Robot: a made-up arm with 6 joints.
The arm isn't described. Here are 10 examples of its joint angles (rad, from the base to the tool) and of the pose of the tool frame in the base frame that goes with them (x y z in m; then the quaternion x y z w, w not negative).
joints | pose
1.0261 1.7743 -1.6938 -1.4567 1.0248 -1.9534 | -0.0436 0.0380 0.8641 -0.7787 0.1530 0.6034 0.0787
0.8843 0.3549 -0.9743 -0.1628 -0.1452 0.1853 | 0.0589 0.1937 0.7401 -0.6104 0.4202 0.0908 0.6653
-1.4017 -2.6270 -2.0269 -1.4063 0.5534 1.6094 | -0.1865 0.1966 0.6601 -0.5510 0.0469 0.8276 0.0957
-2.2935 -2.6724 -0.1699 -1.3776 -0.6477 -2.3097 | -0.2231 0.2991 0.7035 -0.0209 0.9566 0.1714 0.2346
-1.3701 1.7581 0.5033 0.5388 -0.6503 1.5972 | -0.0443 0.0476 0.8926 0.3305 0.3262 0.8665 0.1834
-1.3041 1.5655 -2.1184 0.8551 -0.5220 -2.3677 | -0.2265 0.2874 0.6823 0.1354 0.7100 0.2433 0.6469
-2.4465 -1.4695 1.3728 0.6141 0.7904 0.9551 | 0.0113 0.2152 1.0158 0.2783 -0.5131 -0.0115 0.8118
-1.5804 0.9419 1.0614 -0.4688 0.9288 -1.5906 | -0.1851 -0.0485 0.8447 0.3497 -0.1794 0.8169 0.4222
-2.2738 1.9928 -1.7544 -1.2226 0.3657 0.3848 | -0.0361 0.0170 0.7054 0.1176 0.1051 -0.8216 0.5477
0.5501 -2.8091 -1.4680 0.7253 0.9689 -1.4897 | -0.0873 0.0936 0.7750 -0.6271 -0.0940 0.7718 0.0470
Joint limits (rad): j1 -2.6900..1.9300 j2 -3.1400..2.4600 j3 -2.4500..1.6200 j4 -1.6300..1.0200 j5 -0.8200..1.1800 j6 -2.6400..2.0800
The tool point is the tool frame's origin. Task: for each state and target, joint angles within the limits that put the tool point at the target. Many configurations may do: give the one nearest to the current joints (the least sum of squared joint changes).
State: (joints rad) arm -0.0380 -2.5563 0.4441 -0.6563 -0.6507 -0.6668
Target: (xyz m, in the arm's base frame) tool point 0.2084 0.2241 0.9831
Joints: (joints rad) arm 0.1422 -3.1400 0.9983 0.0862 -0.8200 -1.0616
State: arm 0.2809 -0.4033 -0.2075 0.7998 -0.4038 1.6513
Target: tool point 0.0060 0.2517 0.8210
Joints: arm 0.2682 -0.4210 -0.0305 1.0128 -0.6629 1.6397
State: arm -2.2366 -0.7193 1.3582 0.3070 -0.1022 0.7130
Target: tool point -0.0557 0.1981 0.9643
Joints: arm -2.3124 -0.9663 1.3247 0.5453 -0.4399 0.5374
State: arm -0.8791 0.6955 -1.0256 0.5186 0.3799 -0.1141
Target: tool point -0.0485 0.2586 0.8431
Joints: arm -0.5102 0.9083 -1.0963 0.5027 -0.0055 -0.2644
